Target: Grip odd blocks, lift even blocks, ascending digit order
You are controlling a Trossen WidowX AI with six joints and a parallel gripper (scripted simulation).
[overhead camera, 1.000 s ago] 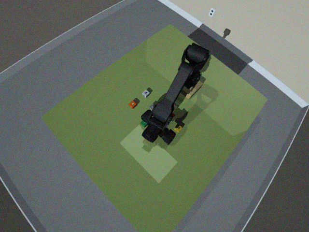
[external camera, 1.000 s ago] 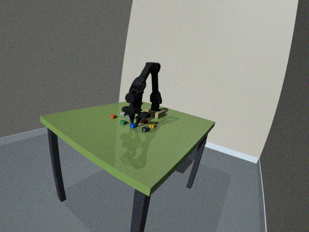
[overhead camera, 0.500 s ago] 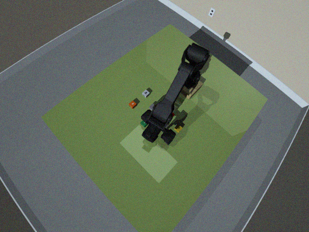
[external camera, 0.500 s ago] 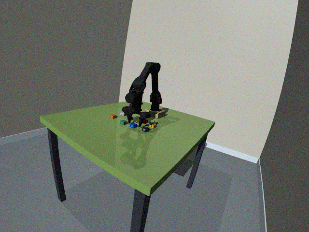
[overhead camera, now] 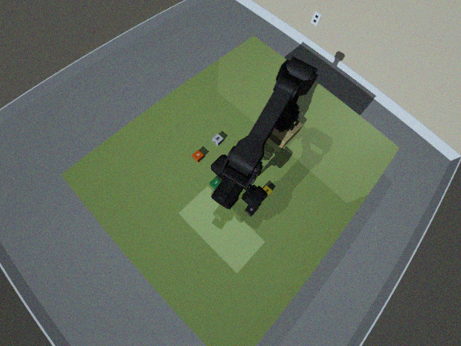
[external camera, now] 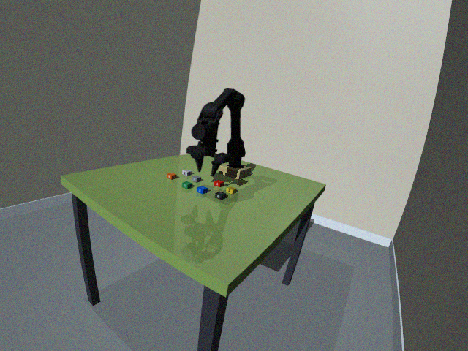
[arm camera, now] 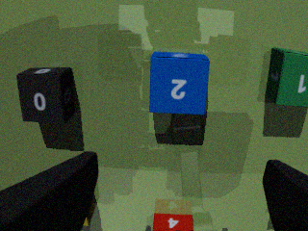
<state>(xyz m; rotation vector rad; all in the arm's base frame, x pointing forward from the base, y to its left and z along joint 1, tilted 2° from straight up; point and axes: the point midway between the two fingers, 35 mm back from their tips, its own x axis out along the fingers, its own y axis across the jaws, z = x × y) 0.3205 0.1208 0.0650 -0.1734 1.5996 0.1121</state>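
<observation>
Right now the yellow block is 100 mm behind my gripper tip, 70 mm below it and 60 mm to the left of it. Round my gripper tip: blue block: 70 mm below, 10 mm ahead; then black block: 90 mm to the left, 70 mm below, 10 mm behind; then green block: 70 mm to the right, 70 mm below, 40 mm ahead.
</observation>
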